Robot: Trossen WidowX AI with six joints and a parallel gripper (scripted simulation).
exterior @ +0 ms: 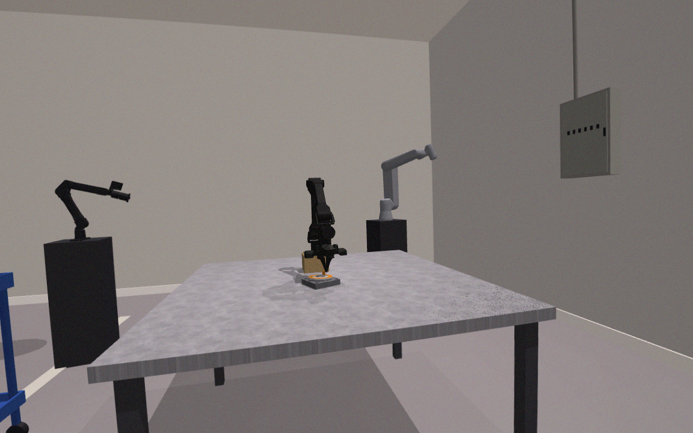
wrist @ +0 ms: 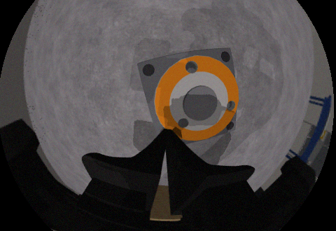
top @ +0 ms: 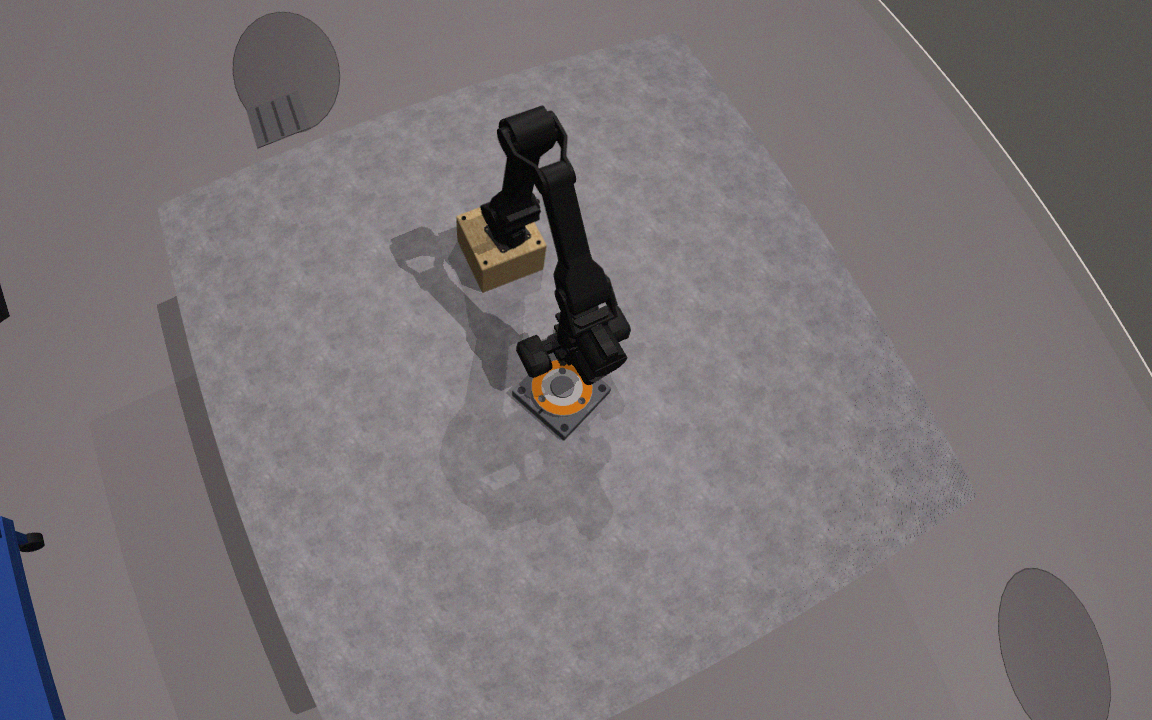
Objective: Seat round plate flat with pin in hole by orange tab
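Now: the round plate 20 mm to the right of my gripper tip, 10 mm below it and 10 mm ahead of it. The rest, counted from my gripper tip: square grey base: 40 mm to the right, 30 mm ahead, 20 mm below.
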